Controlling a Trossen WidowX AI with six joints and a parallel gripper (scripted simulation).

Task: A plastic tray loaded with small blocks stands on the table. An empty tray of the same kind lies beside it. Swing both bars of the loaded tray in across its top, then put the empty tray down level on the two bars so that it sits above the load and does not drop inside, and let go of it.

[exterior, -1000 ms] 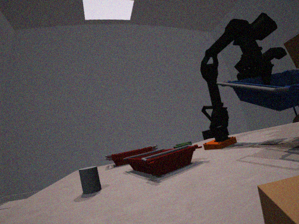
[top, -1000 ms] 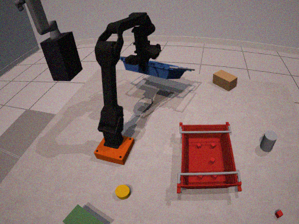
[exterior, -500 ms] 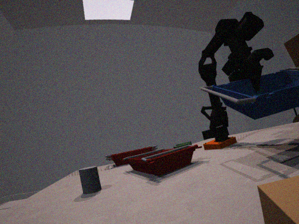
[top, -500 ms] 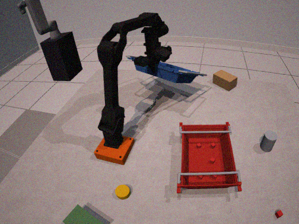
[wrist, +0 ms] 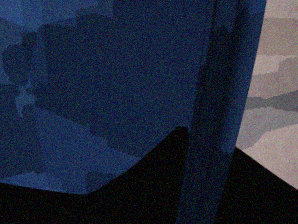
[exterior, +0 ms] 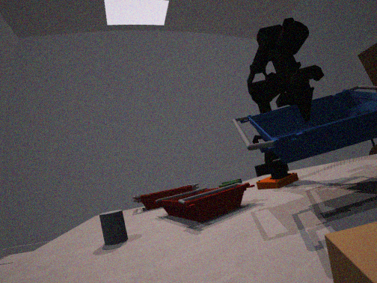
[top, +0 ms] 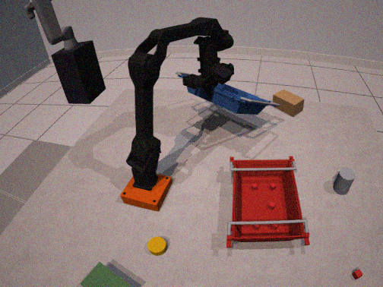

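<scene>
Right now my gripper tip is 40 mm short of the blue tray, 70 mm to the right of it and 10 mm above it. Also, from my gripper tip: tan box 290 mm ahead, 260 mm to the left, 140 mm below; yellow disc 40 mm behind, 490 mm to the right, 160 mm below; grey cylinder 470 mm ahead, 190 mm to the right, 140 mm below.
</scene>
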